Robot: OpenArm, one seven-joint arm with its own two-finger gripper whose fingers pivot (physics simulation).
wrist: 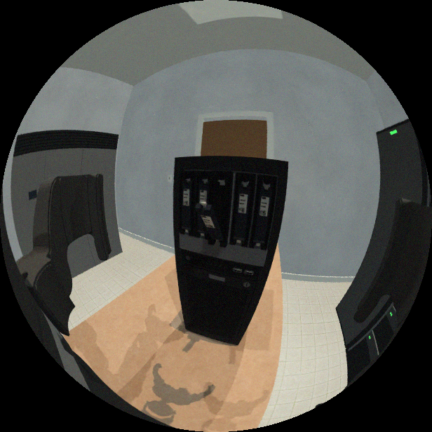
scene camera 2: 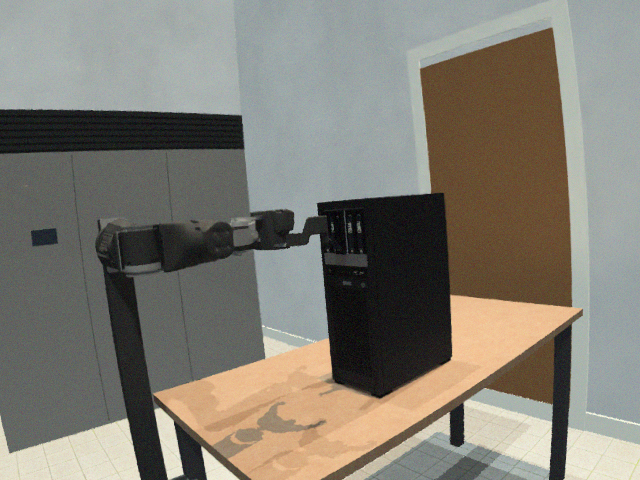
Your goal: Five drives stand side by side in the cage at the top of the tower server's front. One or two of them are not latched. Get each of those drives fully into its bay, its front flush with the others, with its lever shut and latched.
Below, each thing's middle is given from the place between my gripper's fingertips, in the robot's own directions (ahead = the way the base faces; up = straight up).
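As for the drive cage (wrist: 237, 253), my hand is 3 cm above it, 7 cm to the right of it and 24 cm short of it. Going by their middles, the cage is the nearest to my hand of the things named here. I also find the black tower server (scene camera 2: 389, 322), which stands 19 cm below my hand, 7 cm to the left of it and 31 cm ahead of it.
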